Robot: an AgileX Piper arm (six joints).
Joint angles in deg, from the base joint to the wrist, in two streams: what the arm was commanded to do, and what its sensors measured. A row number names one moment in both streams.
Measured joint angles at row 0: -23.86, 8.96, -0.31, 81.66, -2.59, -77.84
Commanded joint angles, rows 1 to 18: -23.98, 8.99, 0.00, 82.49, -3.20, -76.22; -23.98, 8.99, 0.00, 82.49, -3.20, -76.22; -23.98, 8.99, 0.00, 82.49, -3.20, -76.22; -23.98, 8.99, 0.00, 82.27, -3.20, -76.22; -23.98, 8.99, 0.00, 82.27, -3.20, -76.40; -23.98, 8.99, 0.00, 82.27, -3.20, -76.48; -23.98, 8.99, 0.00, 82.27, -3.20, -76.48; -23.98, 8.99, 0.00, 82.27, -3.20, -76.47; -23.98, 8.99, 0.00, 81.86, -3.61, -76.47; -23.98, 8.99, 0.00, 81.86, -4.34, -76.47; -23.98, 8.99, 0.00, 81.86, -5.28, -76.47; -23.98, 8.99, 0.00, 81.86, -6.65, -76.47; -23.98, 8.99, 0.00, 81.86, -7.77, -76.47; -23.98, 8.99, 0.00, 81.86, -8.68, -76.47; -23.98, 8.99, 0.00, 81.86, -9.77, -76.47; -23.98, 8.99, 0.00, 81.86, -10.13, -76.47; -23.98, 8.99, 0.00, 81.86, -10.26, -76.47; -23.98, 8.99, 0.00, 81.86, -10.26, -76.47
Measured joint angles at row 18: -23.86, 8.96, -0.31, 82.23, -8.65, -76.45
